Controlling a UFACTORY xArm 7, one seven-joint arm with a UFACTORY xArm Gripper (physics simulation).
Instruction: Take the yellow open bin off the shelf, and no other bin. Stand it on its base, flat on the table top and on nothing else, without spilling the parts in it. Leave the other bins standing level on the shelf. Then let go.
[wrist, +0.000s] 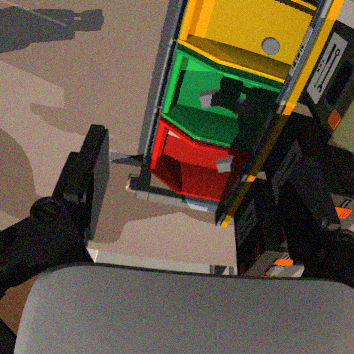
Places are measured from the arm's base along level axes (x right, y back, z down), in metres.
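Where they show: gripper, fingertip midpoint: (202, 162).
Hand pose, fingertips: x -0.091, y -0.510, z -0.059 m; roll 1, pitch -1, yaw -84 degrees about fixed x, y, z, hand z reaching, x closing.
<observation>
Things, the pixels of their top centre, and the offset from my fingertips. "spot": a spot on its surface instead. Level surfaces: height alone.
- yellow open bin, top centre: (263, 32) dx -0.004, dy -0.069, dz +0.214 m
- round grey part, top centre: (270, 46) dx +0.031, dy -0.098, dz +0.276 m
- shelf, surface spot: (155, 107) spot: dx +0.142, dy +0.053, dz +0.273 m
- green bin, top centre: (232, 113) dx +0.106, dy -0.050, dz +0.214 m
- red bin, top centre: (206, 175) dx +0.216, dy -0.030, dz +0.214 m
- brown table top, surface height: dz +0.295 m
The yellow open bin (230, 27) stands in the shelf at the top of the wrist view, cut off by the edge; a round grey part (270, 46) lies in it. Beside it on the shelf (155, 107) are a green bin (192, 112) with grey parts and a red bin (192, 165) with a grey part. My gripper (202, 162) is open and empty. Its left finger is left of the shelf, its right finger is dark against the cases at the right. The red bin shows between the fingers; the yellow bin is beyond them. Fingertip height over the bins is unclear.
Dark cases (340, 60) with tool labels and orange latches stand close along the shelf's right side, behind its yellow-edged rail (294, 97). Several overlap the right finger's area. The brown table top (120, 60) shows left of the shelf, with shadows on it.
</observation>
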